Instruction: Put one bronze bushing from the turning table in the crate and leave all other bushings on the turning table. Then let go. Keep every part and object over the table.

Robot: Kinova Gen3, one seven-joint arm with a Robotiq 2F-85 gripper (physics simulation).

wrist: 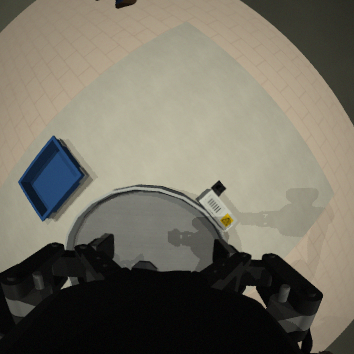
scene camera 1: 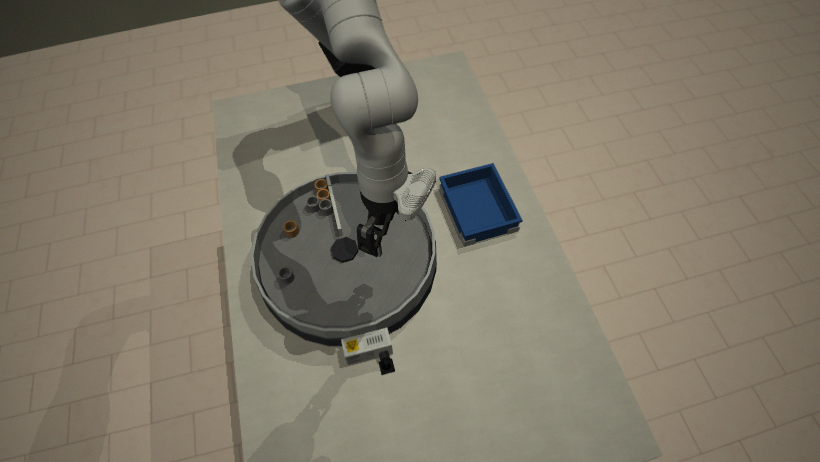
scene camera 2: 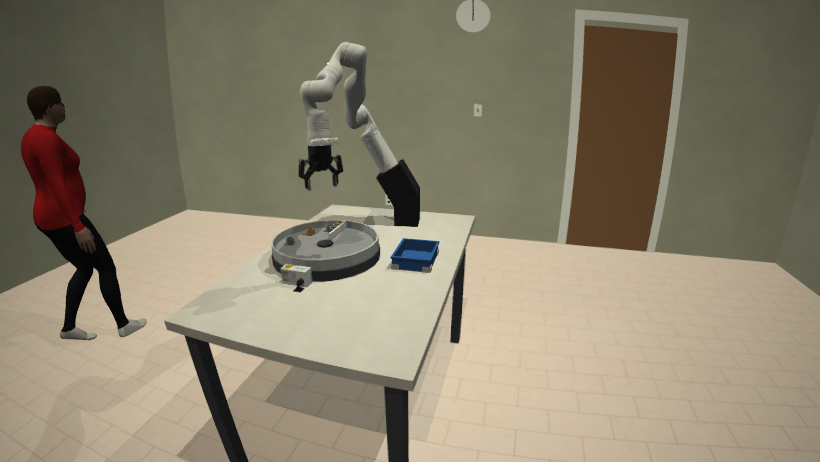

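Pixels of known places: gripper, between the fingertips: (wrist: pixel 162 248) (scene camera 1: pixel 389 233) (scene camera 2: pixel 322 188); arm's base, origin of its link: (scene camera 2: pixel 389 167).
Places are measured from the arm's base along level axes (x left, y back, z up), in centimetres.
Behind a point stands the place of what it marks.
Three bronze bushings are on the turning table (scene camera 1: pixel 395 281) @[x -12.1, y -57.0, z -21.4 cm] (scene camera 2: pixel 321 265) @[x -14.7, y -65.1, z -20.7 cm] (wrist: pixel 145 215) @[x -11.1, y -56.0, z -21.4 cm]. One bronze bushing (scene camera 1: pixel 292 233) @[x -29.3, y -35.9, z -19.7 cm] (scene camera 2: pixel 310 231) @[x -28.6, y -35.8, z -19.6 cm] stands apart at the left. Another bronze bushing (scene camera 1: pixel 316 187) @[x -19.8, y -26.0, z -19.0 cm] and a third bronze bushing (scene camera 1: pixel 323 198) @[x -19.4, y -30.1, z -18.8 cm] stand close together beside the white bar. Two grey bushings, one (scene camera 1: pixel 308 204) @[x -23.3, y -30.3, z -18.8 cm] and another (scene camera 1: pixel 325 210) @[x -20.1, y -33.4, z -19.3 cm], stand next to them; a third grey bushing (scene camera 1: pixel 285 278) @[x -34.3, y -47.1, z -19.0 cm] (scene camera 2: pixel 290 241) @[x -33.2, y -47.1, z -19.7 cm] stands apart. The blue crate (scene camera 1: pixel 492 234) @[x 15.2, y -53.5, z -25.2 cm] (scene camera 2: pixel 411 264) @[x 15.2, y -53.5, z -24.2 cm] (wrist: pixel 55 180) @[x 15.4, y -44.5, z -26.2 cm] is empty. My gripper (scene camera 1: pixel 375 236) @[x -13.6, y -60.9, z 5.5 cm] (scene camera 2: pixel 321 184) @[x -13.6, y -60.9, z 5.5 cm] (wrist: pixel 162 248) @[x -13.6, y -60.9, z 5.5 cm] is open, empty and high above the turning table. No bushing shows in the wrist view.
A white bar (scene camera 1: pixel 335 206) @[x -17.6, y -33.9, z -18.5 cm] (scene camera 2: pixel 337 230) @[x -17.4, y -33.7, z -19.5 cm] reaches from the turning table's rim towards its dark hub (scene camera 1: pixel 344 249) @[x -19.6, y -44.7, z -20.6 cm] (scene camera 2: pixel 324 243) @[x -19.5, y -45.6, z -20.6 cm] (wrist: pixel 145 265) @[x -18.7, y -46.4, z -20.6 cm]. A white box (scene camera 1: pixel 367 343) @[x -23.3, y -68.0, z -20.9 cm] (scene camera 2: pixel 296 275) @[x -22.4, y -69.9, z -22.6 cm] (wrist: pixel 215 204) @[x -21.9, y -68.2, z -20.9 cm] with a black part stands against the rim. A person (scene camera 2: pixel 54 177) stands left of the table.
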